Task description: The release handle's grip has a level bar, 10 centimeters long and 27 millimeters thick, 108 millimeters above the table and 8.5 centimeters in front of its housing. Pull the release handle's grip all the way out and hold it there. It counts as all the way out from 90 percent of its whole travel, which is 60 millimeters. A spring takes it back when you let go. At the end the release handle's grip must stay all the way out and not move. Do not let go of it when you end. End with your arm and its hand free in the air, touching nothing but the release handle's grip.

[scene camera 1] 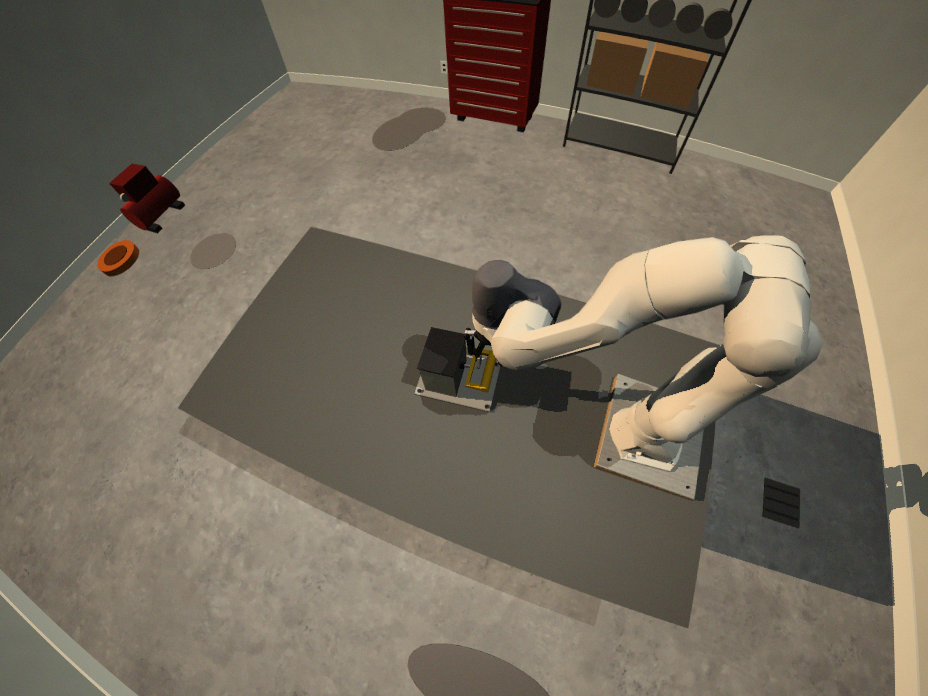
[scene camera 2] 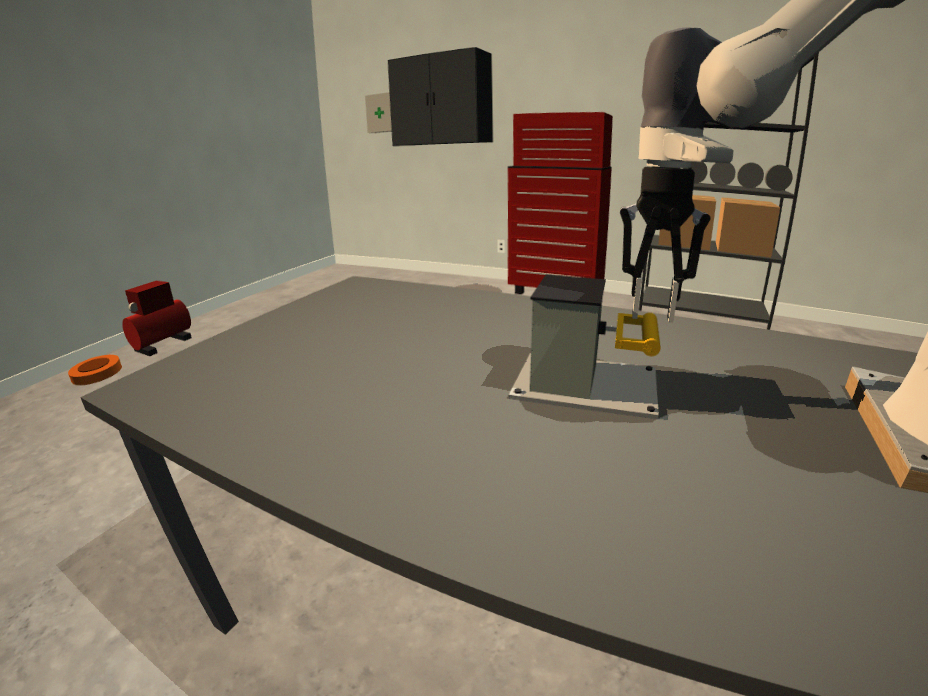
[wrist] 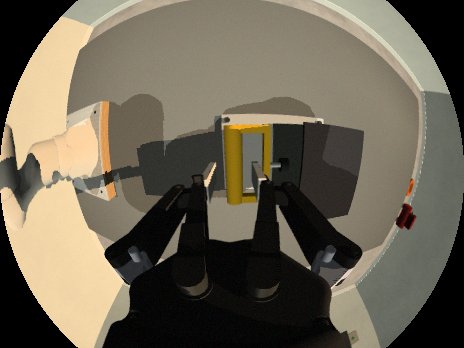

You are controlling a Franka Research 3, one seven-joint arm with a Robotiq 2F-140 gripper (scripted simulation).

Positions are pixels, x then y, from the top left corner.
Labels:
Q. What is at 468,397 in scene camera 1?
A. A baseplate.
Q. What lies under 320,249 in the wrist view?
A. My gripper.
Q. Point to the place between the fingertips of my gripper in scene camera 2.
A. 652,317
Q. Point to a baseplate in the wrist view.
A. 229,119

